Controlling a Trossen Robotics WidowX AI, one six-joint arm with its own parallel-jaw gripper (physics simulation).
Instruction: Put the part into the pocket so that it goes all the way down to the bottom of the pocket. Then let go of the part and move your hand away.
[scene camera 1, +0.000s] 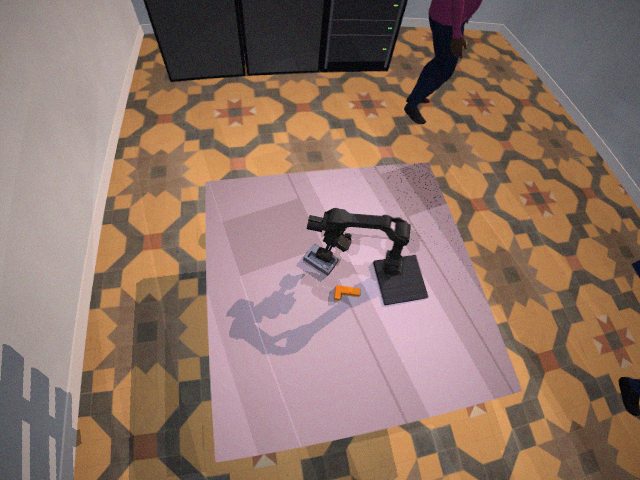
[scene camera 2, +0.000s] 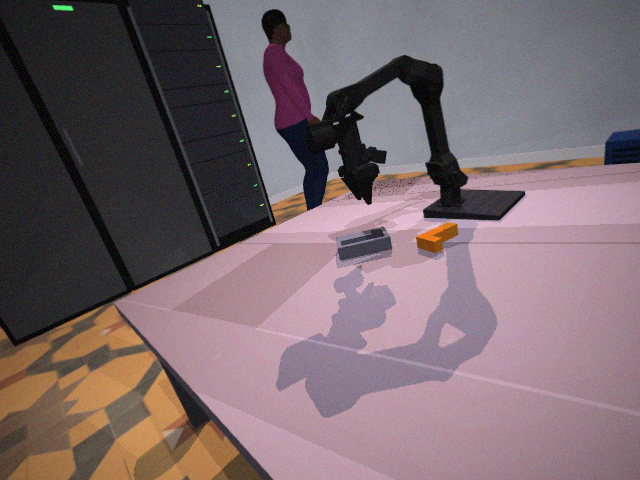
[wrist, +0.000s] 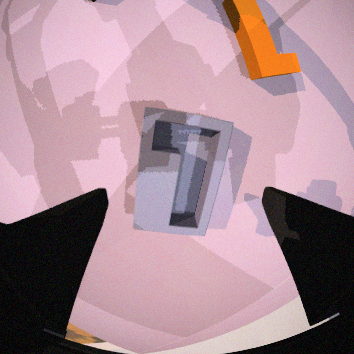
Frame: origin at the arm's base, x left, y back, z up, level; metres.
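Seen in the pictures: gripper, between the fingertips: (scene camera 1: 329, 251) (scene camera 2: 364, 202) (wrist: 186, 195); arm's base, origin of its link: (scene camera 1: 390, 269) (scene camera 2: 450, 203).
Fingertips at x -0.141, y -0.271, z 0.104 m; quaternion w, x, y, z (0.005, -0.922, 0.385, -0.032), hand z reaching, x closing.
Offsets run from my fingertips to a thing's top centre. "spot": to the spot under its first point. Level surfaces: height alone.
The orange L-shaped part {dx +0.180, dy +0.029, dz -0.097 m} (scene camera 1: 348, 291) (scene camera 2: 432, 240) (wrist: 262, 55) lies flat on the pink table top, apart from the block. The grey block {dx -0.018, dy -0.021, dz -0.091 m} (scene camera 1: 316, 265) (scene camera 2: 364, 250) (wrist: 155, 197) stands on the table with its L-shaped pocket facing up. The pocket {spot: dx -0.010, dy -0.038, dz -0.122 m} (wrist: 191, 175) is empty in the wrist view. My gripper (scene camera 1: 324, 254) (scene camera 2: 366, 199) (wrist: 186, 195) is open, with nothing between its fingers. It points down and hangs above the block. In the wrist view the block shows between and beyond the fingertips, and the part shows at the upper right, cut by the frame edge.
The arm's dark base plate (scene camera 1: 405, 286) (scene camera 2: 496, 201) stands on the pink table top {dz -0.127 m} (scene camera 1: 310, 403) (scene camera 2: 465, 428), with the part between it and the block. The arm casts a shadow on the table. Dark cabinets (scene camera 1: 284, 36) (scene camera 2: 87, 134) and a person (scene camera 1: 439, 56) (scene camera 2: 286, 87) are behind the table.
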